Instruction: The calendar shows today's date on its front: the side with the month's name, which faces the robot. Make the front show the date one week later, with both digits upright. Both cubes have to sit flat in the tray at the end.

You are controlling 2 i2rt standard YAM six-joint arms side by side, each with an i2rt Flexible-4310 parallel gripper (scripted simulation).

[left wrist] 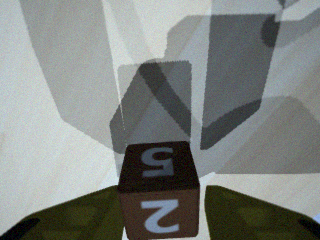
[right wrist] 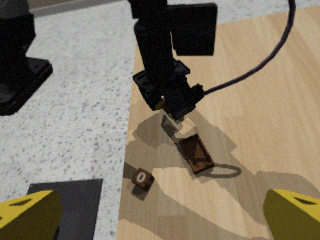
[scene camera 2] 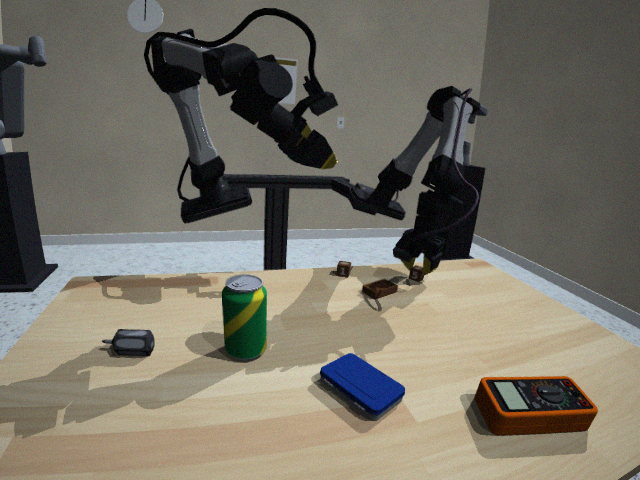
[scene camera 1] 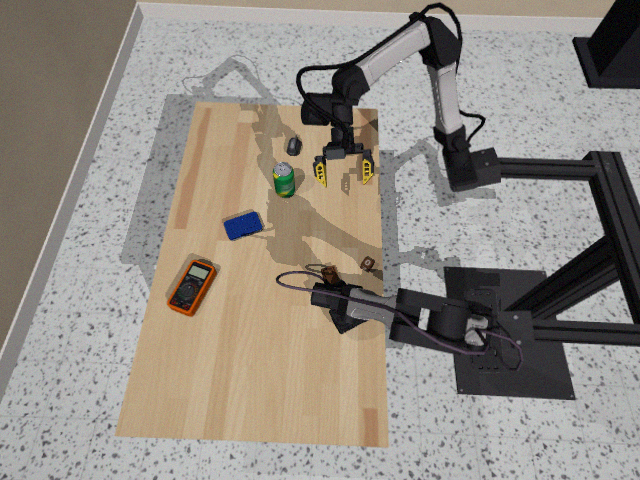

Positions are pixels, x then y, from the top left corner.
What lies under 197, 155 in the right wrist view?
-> A brown tray.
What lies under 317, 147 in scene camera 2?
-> My right gripper.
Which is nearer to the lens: the blue case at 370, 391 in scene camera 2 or the dark mouse-like object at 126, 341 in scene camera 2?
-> The blue case.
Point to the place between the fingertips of my right gripper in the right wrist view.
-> At 162, 198
